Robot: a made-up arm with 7 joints.
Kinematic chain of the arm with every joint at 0, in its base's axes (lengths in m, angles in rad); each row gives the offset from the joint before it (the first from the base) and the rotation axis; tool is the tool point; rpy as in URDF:
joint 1: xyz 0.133 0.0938 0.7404 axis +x
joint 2: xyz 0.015 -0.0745 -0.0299 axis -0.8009 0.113 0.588
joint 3: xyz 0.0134 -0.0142 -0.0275 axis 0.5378 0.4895 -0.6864
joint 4: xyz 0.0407 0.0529 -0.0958 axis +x
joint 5: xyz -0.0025 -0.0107 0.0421 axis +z
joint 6: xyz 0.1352 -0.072 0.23 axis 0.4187 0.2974 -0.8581
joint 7: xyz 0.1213 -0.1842 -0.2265 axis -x
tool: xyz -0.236 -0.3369 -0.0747 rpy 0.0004 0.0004 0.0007
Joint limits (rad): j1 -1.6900..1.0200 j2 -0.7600..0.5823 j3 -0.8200..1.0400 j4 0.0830..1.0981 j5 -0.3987..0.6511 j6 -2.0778..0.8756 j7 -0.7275..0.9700
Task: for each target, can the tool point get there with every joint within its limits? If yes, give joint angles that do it. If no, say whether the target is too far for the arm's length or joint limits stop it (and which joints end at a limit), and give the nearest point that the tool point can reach.
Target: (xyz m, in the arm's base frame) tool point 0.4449 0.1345 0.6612
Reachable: no: joint limits stop it (at a limit: joint 1, joint 2, joint 3, joint 5, joint 7) | nearest point 0.5430 0.3376 0.6595 | short by 0.226 m
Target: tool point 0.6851 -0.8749 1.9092
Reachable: no: too far | nearest point 0.4759 -0.5095 1.4683 | short by 0.610 m
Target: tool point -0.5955 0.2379 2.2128
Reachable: no: too far | nearest point -0.0731 0.0286 1.5278 | short by 0.887 m
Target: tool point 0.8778 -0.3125 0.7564
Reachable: yes | joints 0.5781 0.1767 0.2412 0.2379 0.1544 -1.6514 0.3645
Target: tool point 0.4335 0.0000 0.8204
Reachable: no: joint limits stop it (at a limit: joint 2, joint 3, joint 5, joint 7) | nearest point 0.4913 -0.1044 0.9095 | short by 0.149 m
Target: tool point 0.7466 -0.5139 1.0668
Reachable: yes | joints -0.8620 -0.0815 0.0118 0.5242 -0.1191 -1.2267 -0.2059
